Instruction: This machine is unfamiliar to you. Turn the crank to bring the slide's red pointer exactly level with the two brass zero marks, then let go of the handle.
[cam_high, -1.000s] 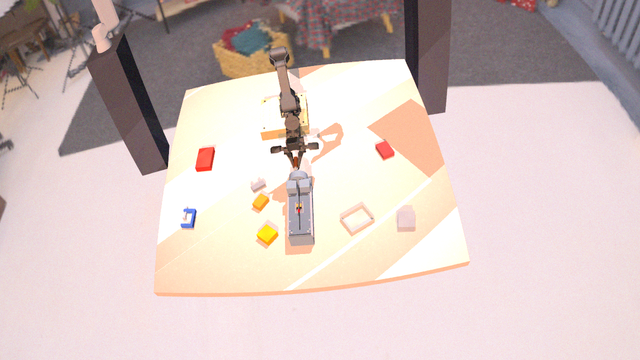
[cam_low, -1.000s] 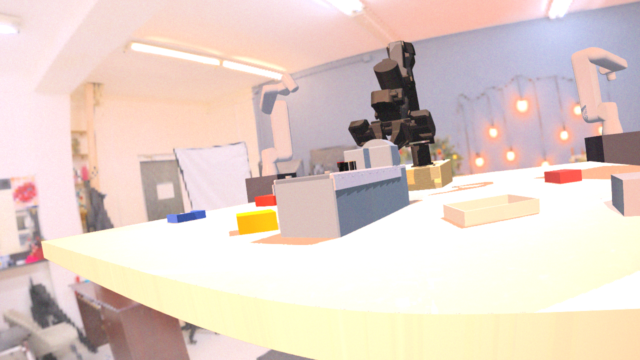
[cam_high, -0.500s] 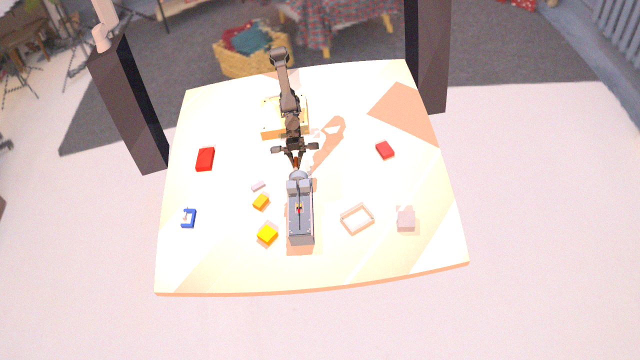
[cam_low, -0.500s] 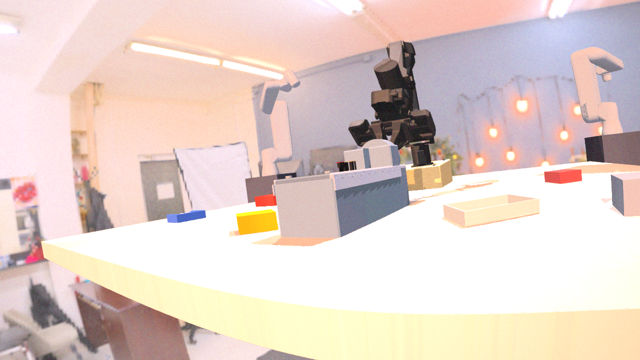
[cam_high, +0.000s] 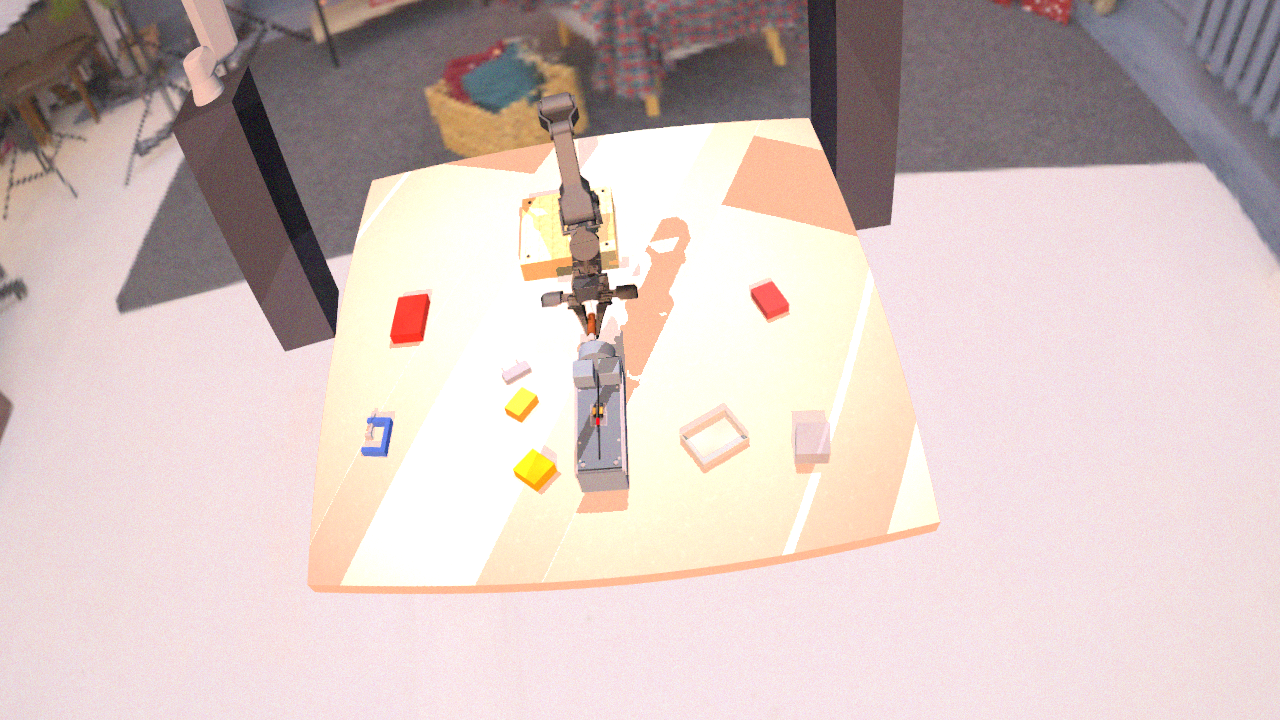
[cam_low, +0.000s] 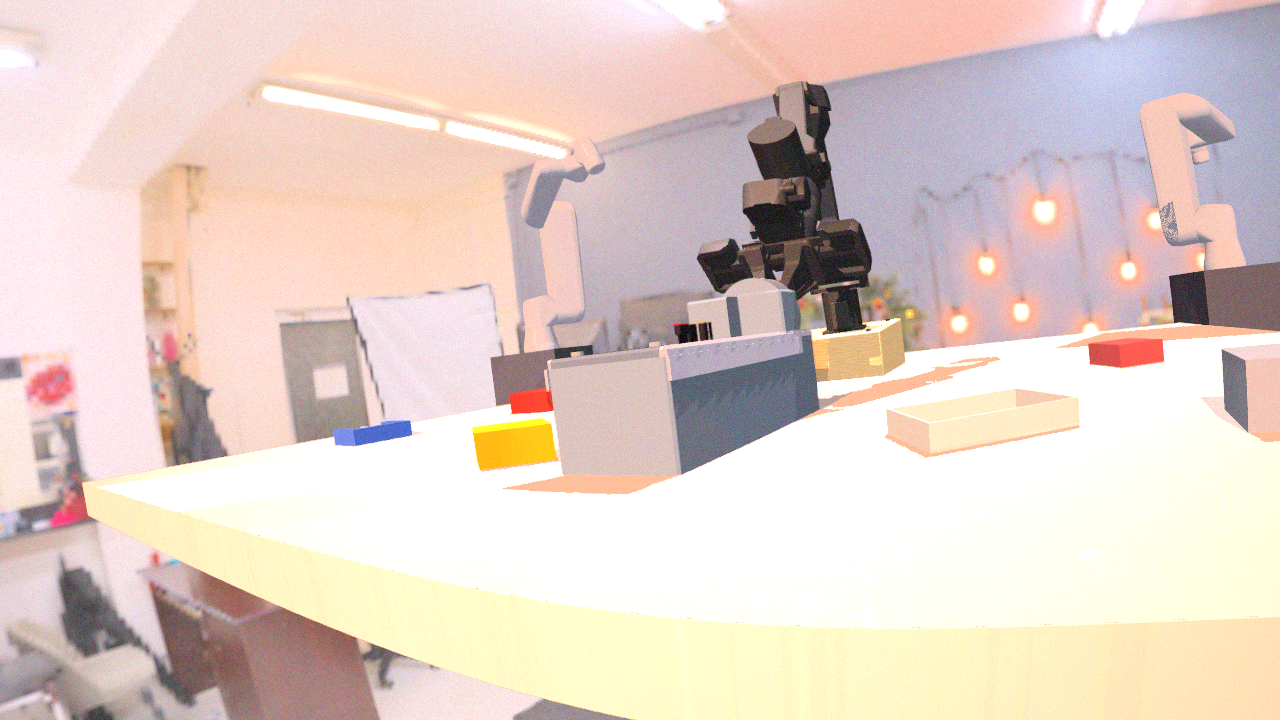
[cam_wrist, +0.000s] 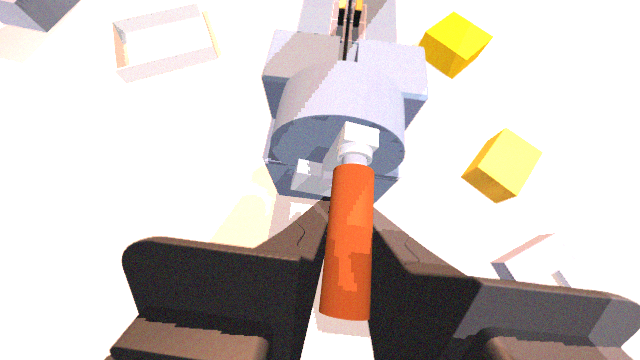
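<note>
My gripper tip is now 30 mm below the orange crank handle and 20 mm past it. Also, from my gripper tip: shallow white tray: 230 mm ahead, 180 mm to the left, 90 mm below; red pointer: 190 mm ahead, 20 mm to the right, 10 mm below; yellow cube: 220 mm ahead, 170 mm to the right, 80 mm below.
</note>
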